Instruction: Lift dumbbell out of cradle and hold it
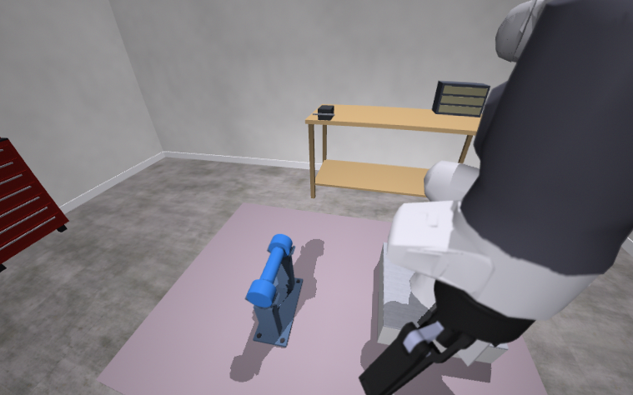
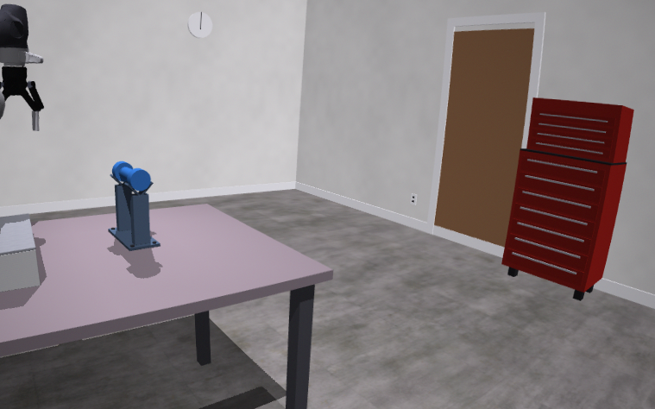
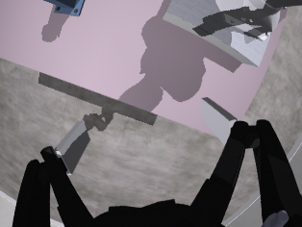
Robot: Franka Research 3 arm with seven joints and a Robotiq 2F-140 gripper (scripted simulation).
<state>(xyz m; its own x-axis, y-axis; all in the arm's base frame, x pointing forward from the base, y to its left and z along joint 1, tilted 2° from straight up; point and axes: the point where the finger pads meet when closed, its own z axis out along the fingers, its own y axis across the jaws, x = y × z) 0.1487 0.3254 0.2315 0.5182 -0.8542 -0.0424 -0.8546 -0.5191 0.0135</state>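
Now: hand 32 cm short of the blue dumbbell, 23 cm to the left of it and 13 cm above it. The rest, counted from my hand: dark blue cradle 32 cm ahead, 23 cm to the right, 25 cm below.
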